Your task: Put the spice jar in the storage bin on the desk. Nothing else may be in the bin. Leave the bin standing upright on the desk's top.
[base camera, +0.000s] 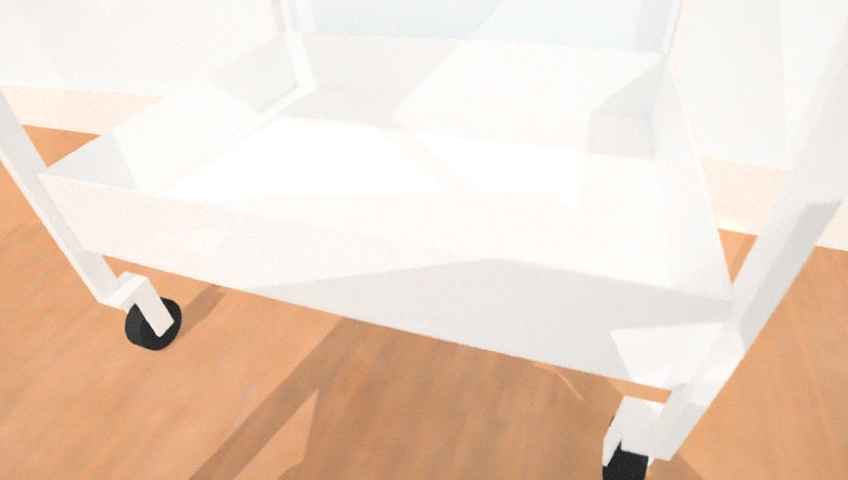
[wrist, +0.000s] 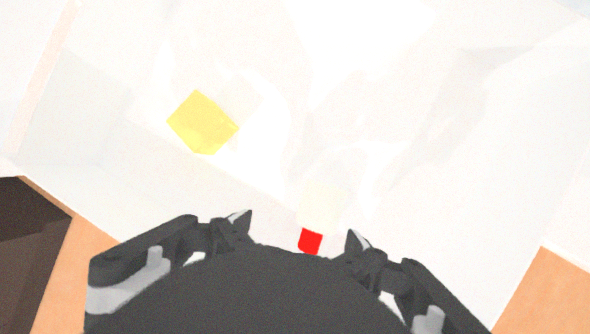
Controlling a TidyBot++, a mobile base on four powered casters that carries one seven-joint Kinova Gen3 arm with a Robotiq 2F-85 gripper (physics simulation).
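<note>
In the wrist view a small object with a pale cream body and a red end is in the white cart's tray, near the tray's wall; it looks like the spice jar. My gripper is open, with its fingertips apart above the tray. The red end appears between the fingertips in the picture, and the dark palm may hide part of it. The height gap cannot be told. The storage bin and the desk do not show as such in either view.
A yellow block is in the same tray, to the left. A dark brown surface stands at the lower left. In the base camera view the cart's lower shelf, right post and black caster wheel show near a wall.
</note>
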